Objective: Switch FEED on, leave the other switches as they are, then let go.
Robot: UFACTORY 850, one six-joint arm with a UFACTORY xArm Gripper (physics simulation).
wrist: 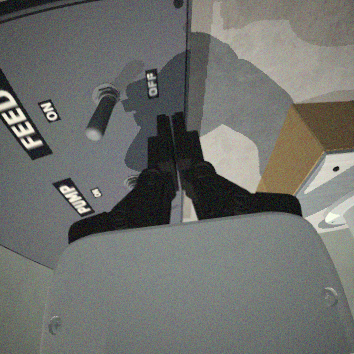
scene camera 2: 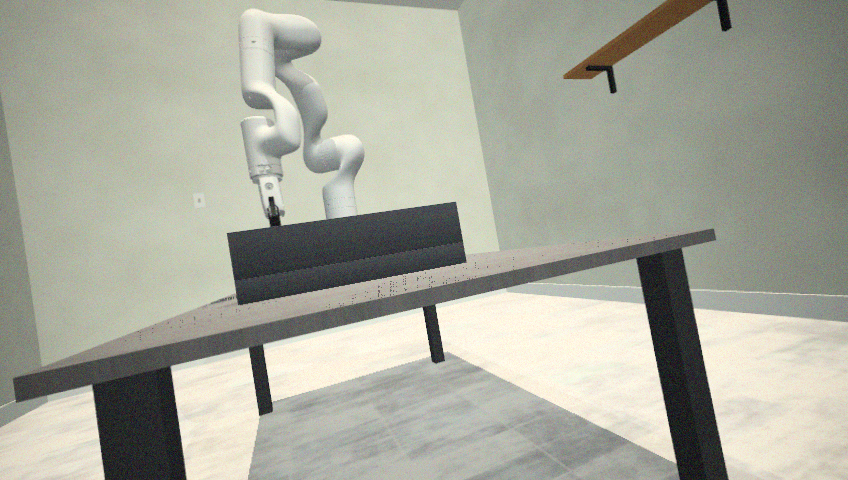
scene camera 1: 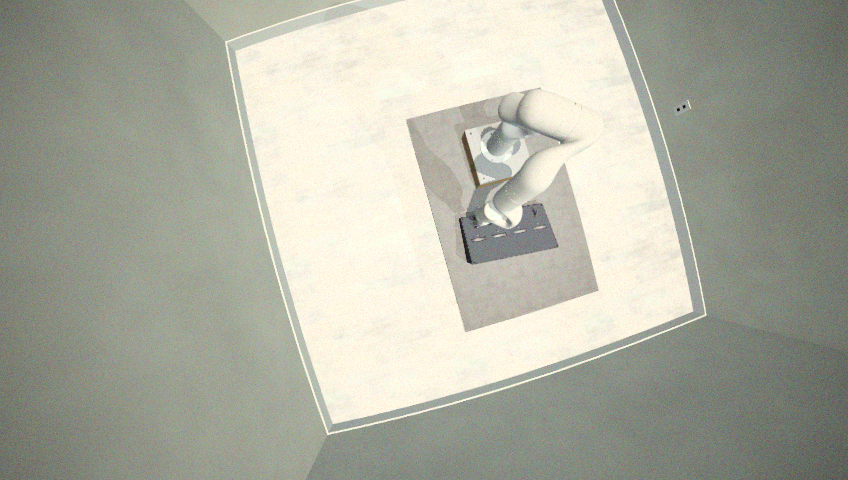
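Observation:
The dark switch panel (scene camera 1: 514, 252) (scene camera 2: 351, 252) (wrist: 45, 50) lies on the table. In the wrist view the FEED switch (wrist: 101, 114) is a dark lever with a pale tip. It leans away from the OFF label (wrist: 151, 83), toward the ON label (wrist: 49, 111). My gripper (scene camera 1: 474, 220) (scene camera 2: 274, 221) (wrist: 172, 130) is shut and empty. Its fingertips are to the OFF side of the lever, apart from it, near the panel's edge. The PUMP label (wrist: 73, 196) shows beside FEED; the PUMP switch (wrist: 131, 180) is mostly hidden by a finger.
A white-topped box with wooden sides (scene camera 1: 474, 166) (wrist: 285, 150) carries the arm's base, behind the panel on the table (scene camera 1: 526, 291) (scene camera 2: 368, 309). Another switch (scene camera 1: 534, 211) stands at the panel's far right end. The arm hides the middle switches. A wooden shelf (scene camera 2: 642, 35) hangs on the wall.

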